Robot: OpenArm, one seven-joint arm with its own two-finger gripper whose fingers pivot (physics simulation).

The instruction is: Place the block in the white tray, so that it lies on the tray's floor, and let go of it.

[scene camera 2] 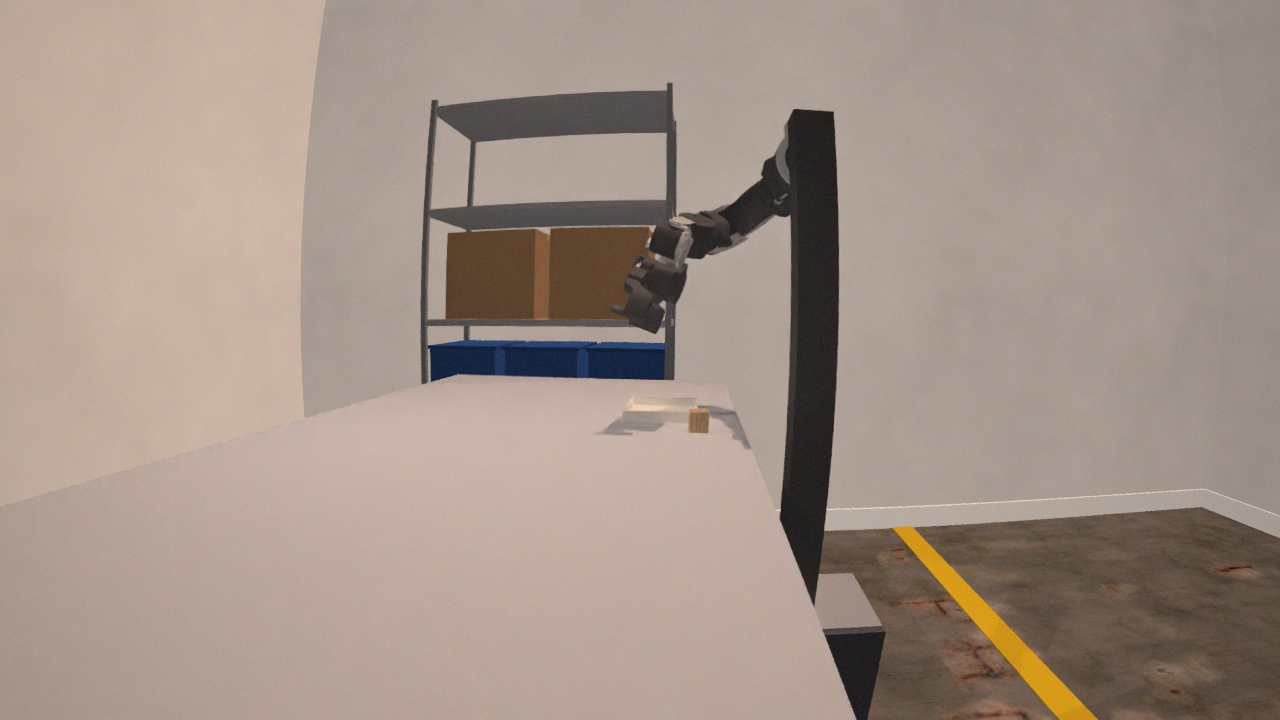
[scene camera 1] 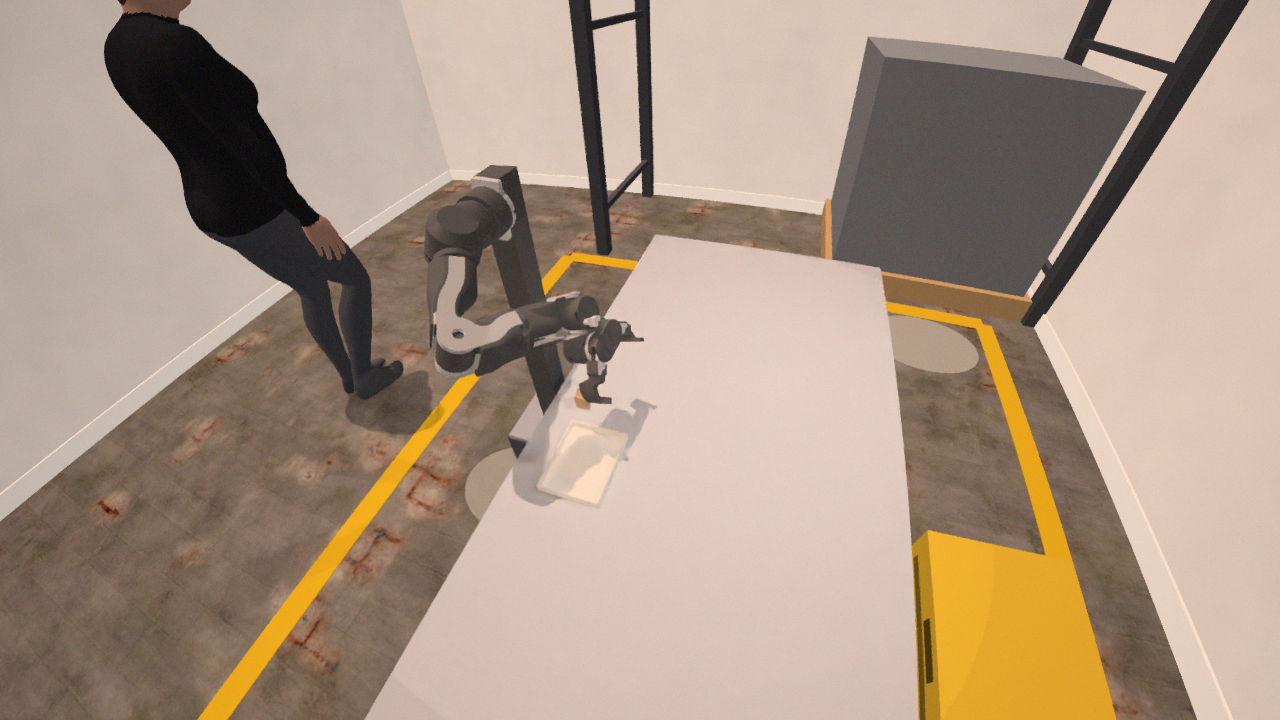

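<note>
The small wooden block (scene camera 1: 582, 402) (scene camera 2: 698, 420) stands on the table (scene camera 1: 716, 537) (scene camera 2: 447, 537) close to the edge by the arm's post. In the scene camera 1 view a gripper finger partly hides it. The white tray (scene camera 1: 580, 476) (scene camera 2: 657, 415) lies flat on the table beside the block, apart from it, with the arm's shadow across its floor. My gripper (scene camera 1: 624, 369) (scene camera 2: 634, 315) is open, with its fingers spread wide and nothing between them. In the scene camera 2 view it is well above the table, higher than the block and tray.
The arm's dark post (scene camera 1: 520, 259) (scene camera 2: 812, 313) rises at the table's edge near the block. A person (scene camera 1: 214, 134) stands on the floor behind the arm. A yellow cabinet (scene camera 1: 1011, 617) is beside the table's opposite edge. A shelf rack (scene camera 2: 427, 223) stands beyond the table's far end.
</note>
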